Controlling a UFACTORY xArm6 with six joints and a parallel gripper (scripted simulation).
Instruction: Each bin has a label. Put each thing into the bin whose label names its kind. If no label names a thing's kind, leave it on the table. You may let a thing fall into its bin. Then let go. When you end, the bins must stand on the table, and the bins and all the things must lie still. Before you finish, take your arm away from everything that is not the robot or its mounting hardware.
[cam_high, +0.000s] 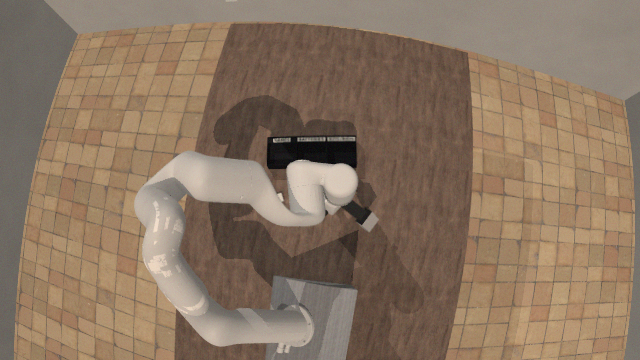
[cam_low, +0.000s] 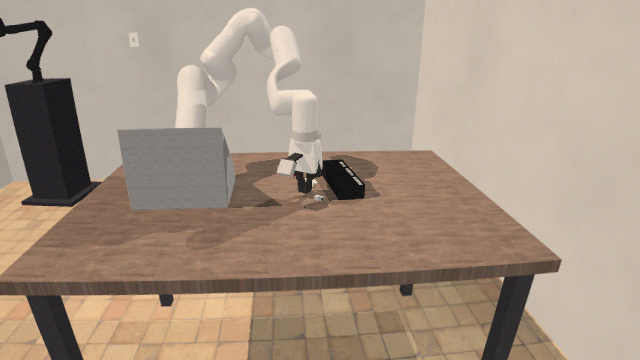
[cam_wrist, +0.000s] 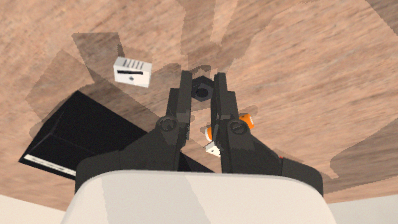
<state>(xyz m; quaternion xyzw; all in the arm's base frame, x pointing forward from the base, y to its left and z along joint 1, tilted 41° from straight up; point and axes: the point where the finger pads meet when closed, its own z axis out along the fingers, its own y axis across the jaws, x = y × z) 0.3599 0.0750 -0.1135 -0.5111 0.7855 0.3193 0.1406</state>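
Now: hand 7 cm to the right of the orange battery and 3 cm above it. From my hand the other things lie so: white domino (12 cm to the left, 3 cm below, 1 cm ahead); then black nut (2 cm below); then eraser (18 cm to the left, 4 cm behind, 3 cm below).
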